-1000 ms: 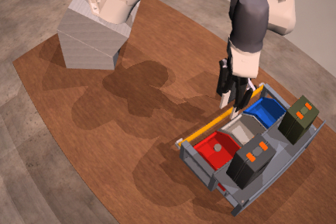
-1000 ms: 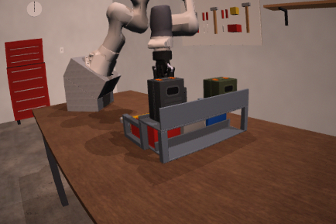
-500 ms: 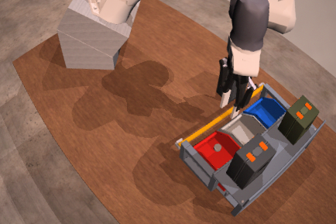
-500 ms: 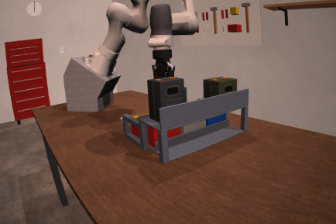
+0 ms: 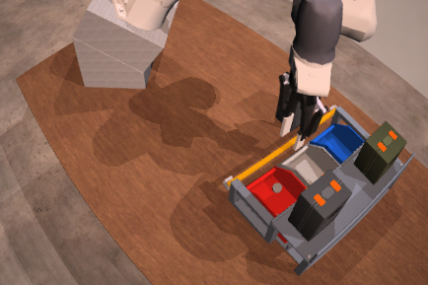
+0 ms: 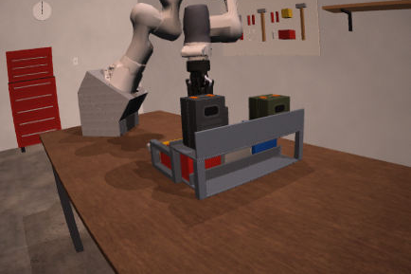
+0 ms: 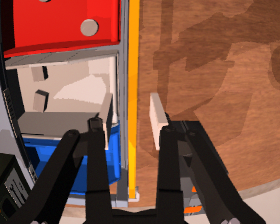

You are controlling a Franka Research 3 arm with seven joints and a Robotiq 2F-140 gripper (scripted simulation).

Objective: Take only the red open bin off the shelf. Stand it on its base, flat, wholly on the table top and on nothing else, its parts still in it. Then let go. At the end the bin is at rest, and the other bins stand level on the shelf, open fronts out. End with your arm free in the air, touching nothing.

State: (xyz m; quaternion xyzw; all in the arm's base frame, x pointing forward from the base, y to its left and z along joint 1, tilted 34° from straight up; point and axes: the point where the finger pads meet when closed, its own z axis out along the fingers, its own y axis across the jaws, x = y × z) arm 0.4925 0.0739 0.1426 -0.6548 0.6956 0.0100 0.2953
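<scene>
Now: the yellow bar 50 mm below my hand. The rest, counted from my hand: blue bin 100 mm ahead, 120 mm to the left, 70 mm below; red bin 110 mm ahead, 110 mm to the right, 70 mm below; white bin 100 mm ahead, 70 mm below.
</scene>
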